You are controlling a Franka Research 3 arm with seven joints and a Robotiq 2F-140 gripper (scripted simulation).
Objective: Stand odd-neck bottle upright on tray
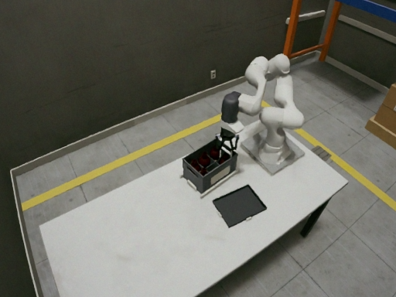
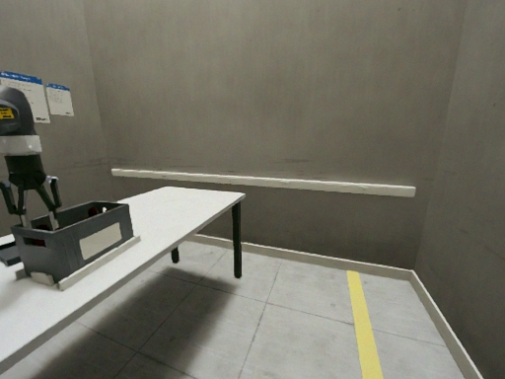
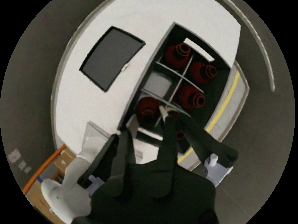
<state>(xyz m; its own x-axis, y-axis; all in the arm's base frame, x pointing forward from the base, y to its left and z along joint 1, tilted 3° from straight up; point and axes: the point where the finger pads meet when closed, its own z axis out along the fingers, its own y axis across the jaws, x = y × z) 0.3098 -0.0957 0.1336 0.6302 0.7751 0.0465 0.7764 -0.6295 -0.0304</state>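
Right now the dark grey crate is 90 mm ahead of my hand, 30 mm to the right of it and 90 mm below it. Round my hand: flat black tray (90 mm ahead, 250 mm to the left, 160 mm below).
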